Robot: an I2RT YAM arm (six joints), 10 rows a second.
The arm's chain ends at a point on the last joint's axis. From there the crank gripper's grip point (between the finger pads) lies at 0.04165 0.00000 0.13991 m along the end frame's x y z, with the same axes.
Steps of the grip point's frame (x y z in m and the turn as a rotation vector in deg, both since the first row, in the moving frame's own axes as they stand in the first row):
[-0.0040, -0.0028, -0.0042, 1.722, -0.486, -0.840]
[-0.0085, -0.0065, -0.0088, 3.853, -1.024, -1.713]
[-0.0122, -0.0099, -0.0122, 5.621, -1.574, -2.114]
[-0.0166, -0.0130, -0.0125, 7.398, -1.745, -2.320]
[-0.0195, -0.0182, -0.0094, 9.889, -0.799, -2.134]
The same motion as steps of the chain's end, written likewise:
[-0.0028, 0.0020, -0.0045, 1.722, -0.486, -0.840]
[-0.0058, 0.0041, -0.0092, 3.853, -1.024, -1.713]
[-0.0081, 0.0053, -0.0125, 5.621, -1.574, -2.114]
[-0.0119, 0.0067, -0.0124, 7.398, -1.745, -2.320]
[-0.0171, 0.0074, -0.0078, 9.889, -0.799, -2.134]

